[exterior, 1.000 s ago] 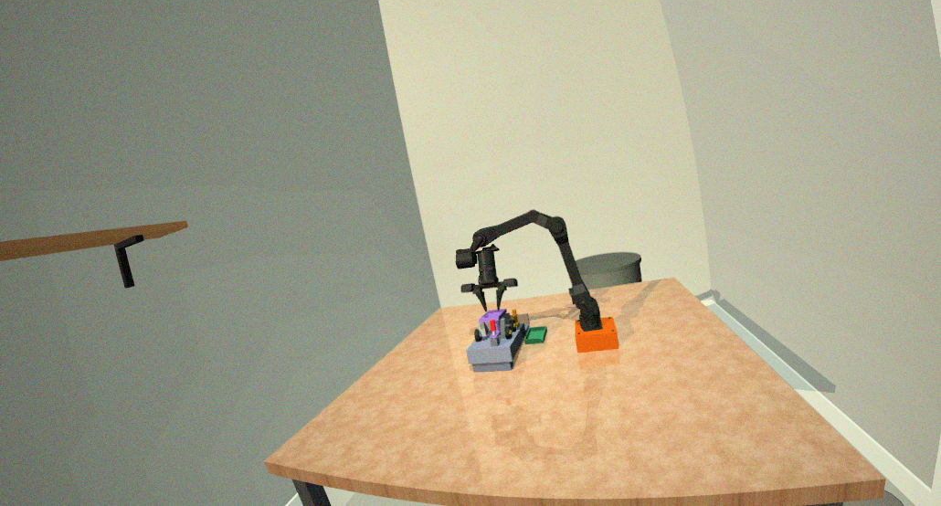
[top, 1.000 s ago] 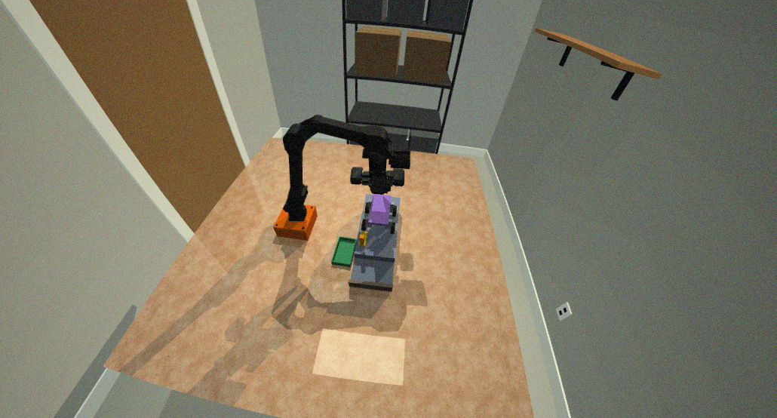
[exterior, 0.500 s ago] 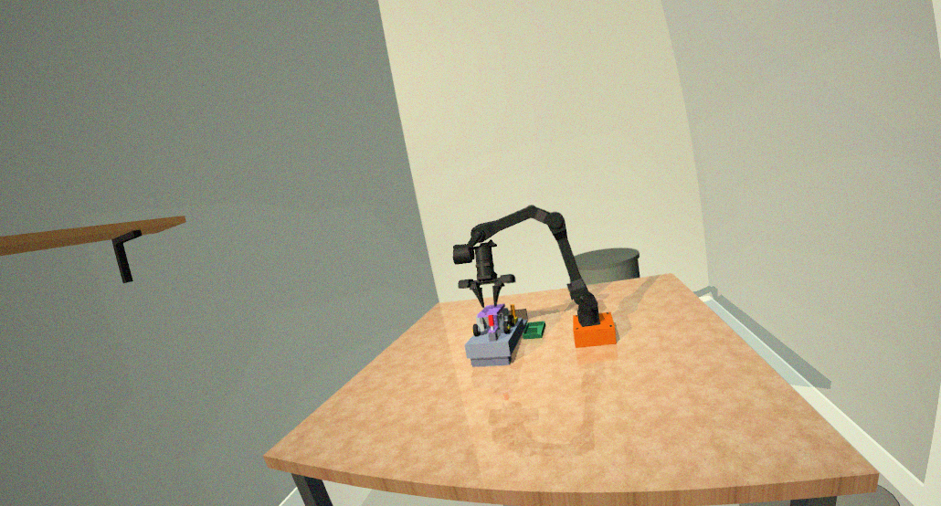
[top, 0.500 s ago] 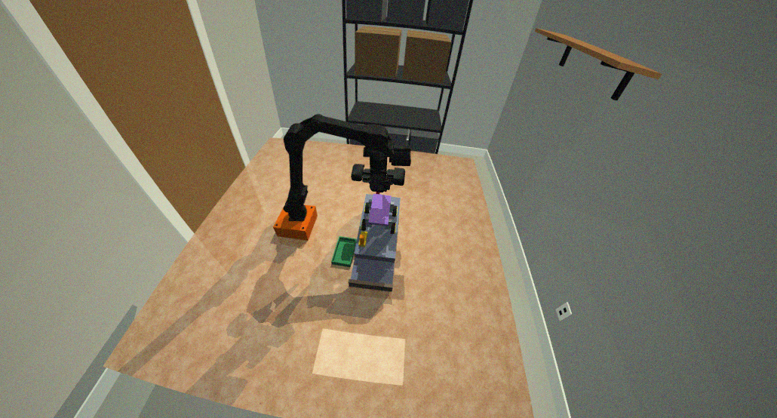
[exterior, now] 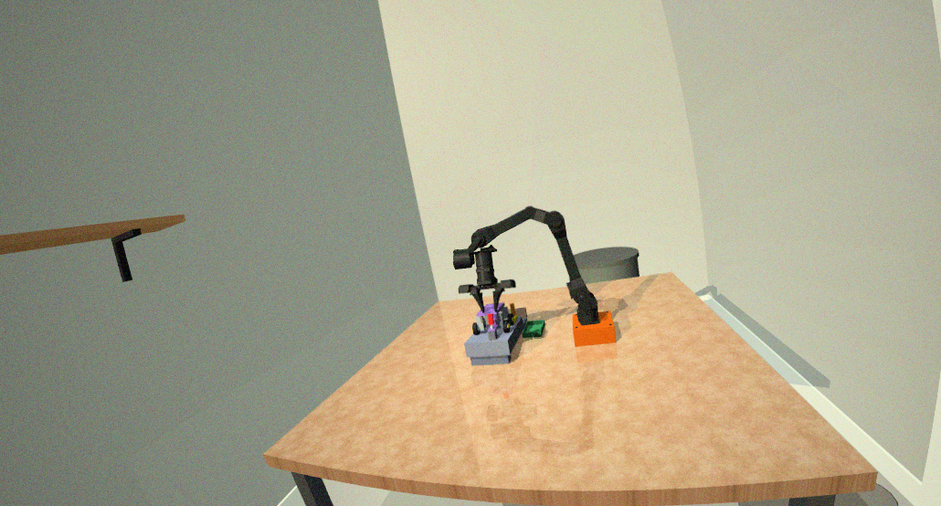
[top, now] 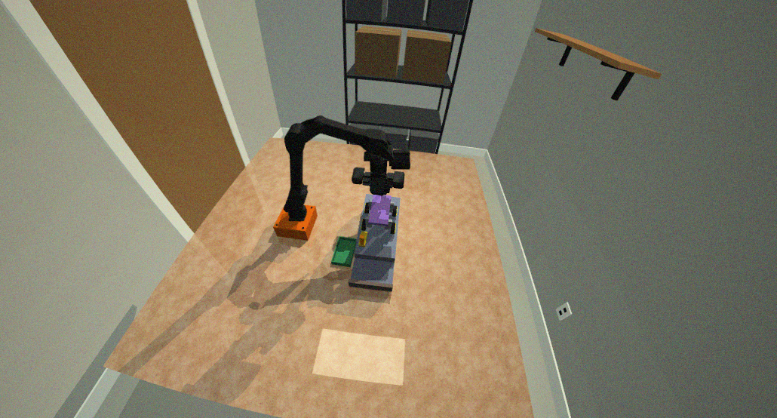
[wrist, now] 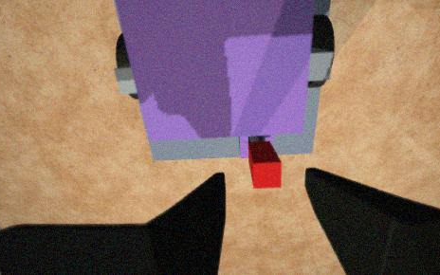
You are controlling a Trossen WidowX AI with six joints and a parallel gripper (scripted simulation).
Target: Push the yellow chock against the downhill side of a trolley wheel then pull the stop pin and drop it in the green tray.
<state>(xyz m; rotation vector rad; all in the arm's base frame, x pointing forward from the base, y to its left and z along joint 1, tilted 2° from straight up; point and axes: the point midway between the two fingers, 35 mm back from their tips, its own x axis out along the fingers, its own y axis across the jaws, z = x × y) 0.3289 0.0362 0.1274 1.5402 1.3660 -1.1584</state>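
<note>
Right now the red-headed stop pin is 4 cm below my gripper tip and 1 cm to the left of it. Also, from my gripper tip: yellow chock 17 cm to the right, 9 cm below, 6 cm behind; purple trolley 8 cm to the right, 6 cm below, 1 cm ahead; grey ramp 12 cm below, 9 cm to the right, 1 cm ahead.
</note>
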